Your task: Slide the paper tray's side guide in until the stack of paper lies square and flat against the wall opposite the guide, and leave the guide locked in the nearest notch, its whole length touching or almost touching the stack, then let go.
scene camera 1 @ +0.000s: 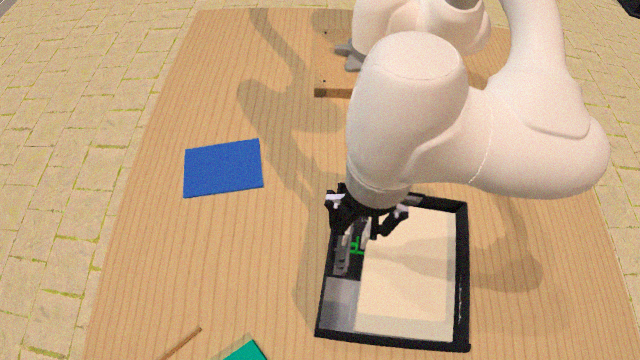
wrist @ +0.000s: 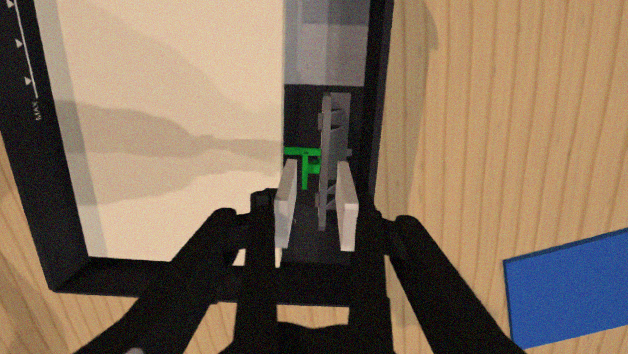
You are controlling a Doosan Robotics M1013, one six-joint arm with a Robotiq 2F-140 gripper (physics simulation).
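Places are measured from the arm's base along level axes (x down, y ahead, z right), in millimetres.
Pixels of known places: gripper, between the fingertips: (scene camera 1: 353, 240) (wrist: 316, 178).
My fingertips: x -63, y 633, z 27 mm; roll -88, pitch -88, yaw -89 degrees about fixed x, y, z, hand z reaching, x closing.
Note:
Ahead of a thing's pixels: the offset from my fingertips to its top centre. "spot": to the spot under its first point.
The black paper tray @(spot: dz -251, dx +36, dy +53 mm) (scene camera 1: 462, 280) (wrist: 35, 175) holds a cream paper stack @(dz -138, dx +56, dy +30 mm) (scene camera 1: 407, 270) (wrist: 175, 75). A greyer strip shows between the stack's bright top and the wall opposite the guide; I cannot tell whether it is shade or a gap. The grey side guide @(spot: dz +13, dx +76, dy +18 mm) (scene camera 1: 342, 257) (wrist: 338, 135) stands upright near the other side wall, clearly apart from the stack. A green part @(spot: dz -11, dx +16, dy +6 mm) (scene camera 1: 357, 246) (wrist: 305, 151) shows between guide and stack. My gripper (scene camera 1: 356, 237) (wrist: 316, 178) is partly open, its fingers on either side of the guide's near end, with a visible space on each side. The guide's notches are hidden.
A blue panel @(dz +350, dx +90, dy -175 mm) (scene camera 1: 222, 168) (wrist: 570, 290) lies on the table beside the tray. A green sheet @(spot: dz +183, dx +80, dy +251 mm) (scene camera 1: 247, 352) and a thin brown stick @(dz +353, dx +90, dy +291 mm) (scene camera 1: 182, 342) lie at the front left. A wooden board (scene camera 1: 332, 75) with a grey part (scene camera 1: 352, 60) is at the back, partly behind the arm.

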